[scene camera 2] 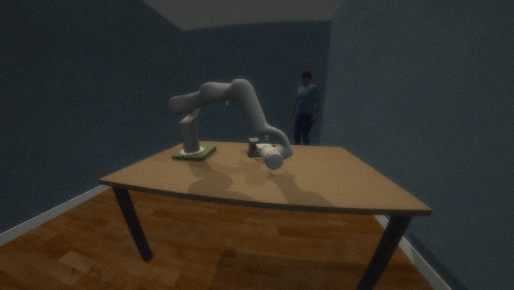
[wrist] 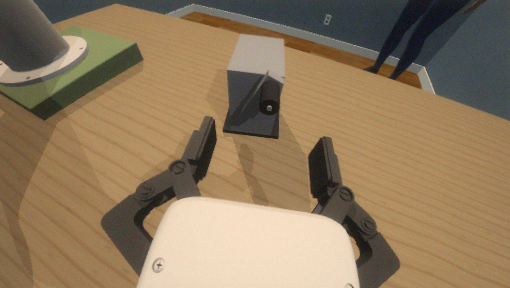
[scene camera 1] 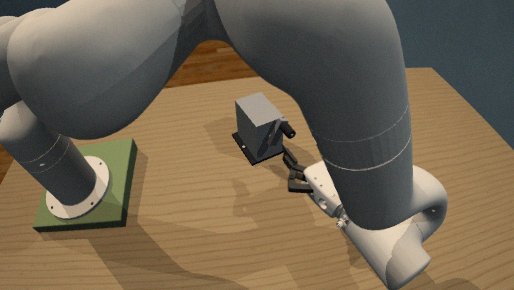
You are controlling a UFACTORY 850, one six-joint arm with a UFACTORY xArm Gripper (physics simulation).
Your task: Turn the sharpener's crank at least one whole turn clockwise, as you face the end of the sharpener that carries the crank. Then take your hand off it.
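Observation:
The sharpener [scene camera 1: 259, 110] [scene camera 2: 253, 142] [wrist: 257, 54] is a grey box standing upright on a thin black base on the table. Its crank's black handle [scene camera 1: 287, 129] [wrist: 269, 96] sticks out from the end that faces my gripper, near the upper right of that end in the wrist view. Part of the crank's grey arm shows beside the handle. My gripper [scene camera 1: 288, 171] [wrist: 265, 137] is open, with its fingers wide apart and nothing between them. It is back from the crank and apart from it; the handle lies beyond the fingertips in the wrist view. The fingers are too small to make out in scene camera 2.
The arm's base stands on a green block [scene camera 1: 117, 167] [scene camera 2: 208, 151] [wrist: 107, 50] to the left of the sharpener. The wooden table [scene camera 1: 200, 250] [scene camera 2: 325, 185] [wrist: 425, 165] carries both. The arm's large links arch above the table. A person [scene camera 2: 305, 107] stands beyond the table's far edge.

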